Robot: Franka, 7 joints.
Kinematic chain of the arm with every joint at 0, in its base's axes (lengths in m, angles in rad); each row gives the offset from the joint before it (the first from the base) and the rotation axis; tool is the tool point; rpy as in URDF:
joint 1: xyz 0 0 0.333 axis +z
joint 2: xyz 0 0 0 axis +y
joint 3: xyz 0 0 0.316 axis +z
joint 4: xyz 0.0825 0 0 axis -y
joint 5: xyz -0.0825 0 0.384 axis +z
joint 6: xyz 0 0 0 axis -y
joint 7: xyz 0.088 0 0 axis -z
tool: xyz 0 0 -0.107 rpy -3.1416 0 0
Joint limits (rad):
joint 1: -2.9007..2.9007
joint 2: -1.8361..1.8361
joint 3: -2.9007..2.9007
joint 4: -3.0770..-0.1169
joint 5: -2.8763..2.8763
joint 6: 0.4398..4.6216
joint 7: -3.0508..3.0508
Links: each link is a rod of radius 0.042 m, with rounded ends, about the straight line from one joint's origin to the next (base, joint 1, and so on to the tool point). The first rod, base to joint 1, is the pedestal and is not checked.
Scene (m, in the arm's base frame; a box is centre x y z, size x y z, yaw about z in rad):
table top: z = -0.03
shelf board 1: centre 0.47 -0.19 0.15 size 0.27 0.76 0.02 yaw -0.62
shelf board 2: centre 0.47 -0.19 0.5 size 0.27 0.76 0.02 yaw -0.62
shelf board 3: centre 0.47 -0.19 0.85 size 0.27 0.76 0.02 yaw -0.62
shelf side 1: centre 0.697 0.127 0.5 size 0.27 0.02 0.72 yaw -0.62
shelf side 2: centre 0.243 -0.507 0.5 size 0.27 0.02 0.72 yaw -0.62
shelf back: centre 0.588 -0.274 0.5 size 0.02 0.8 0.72 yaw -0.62
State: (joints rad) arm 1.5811 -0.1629 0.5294 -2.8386 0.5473 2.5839 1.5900
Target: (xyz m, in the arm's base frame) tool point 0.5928 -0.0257 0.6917
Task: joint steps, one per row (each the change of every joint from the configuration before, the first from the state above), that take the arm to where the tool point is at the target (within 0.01 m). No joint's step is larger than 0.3 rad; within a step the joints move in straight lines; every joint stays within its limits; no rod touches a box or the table.
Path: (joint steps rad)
1: -0.2908 -0.1959 -0.2386 0.1551 0.0031 0.0250 0.0000
2: -0.2907 -0.1959 -0.2385 0.1550 0.0032 0.0251 0.0000
3: -0.2908 -0.1959 -0.2386 0.1551 0.0031 0.0250 0.0000
4: -0.0495 0.2295 -0.1180 0.1947 -0.0028 0.0565 0.0000
5: -0.0495 0.2294 -0.1181 0.1947 -0.0029 0.0565 0.0000
6: -0.0496 0.2295 -0.1180 0.1947 -0.0029 0.0565 0.0000

